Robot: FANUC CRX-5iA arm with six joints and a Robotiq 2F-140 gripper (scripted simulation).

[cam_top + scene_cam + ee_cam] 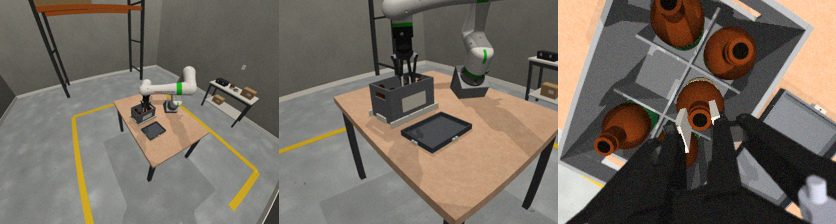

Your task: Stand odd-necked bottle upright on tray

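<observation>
Right now my hand is 9 cm above the dark grey crate and 4 cm to the left of it. Round my hand: dark tray 23 cm to the left, 16 cm below, 2 cm ahead; then bottle 9 cm to the right, 9 cm below, 9 cm behind.
</observation>
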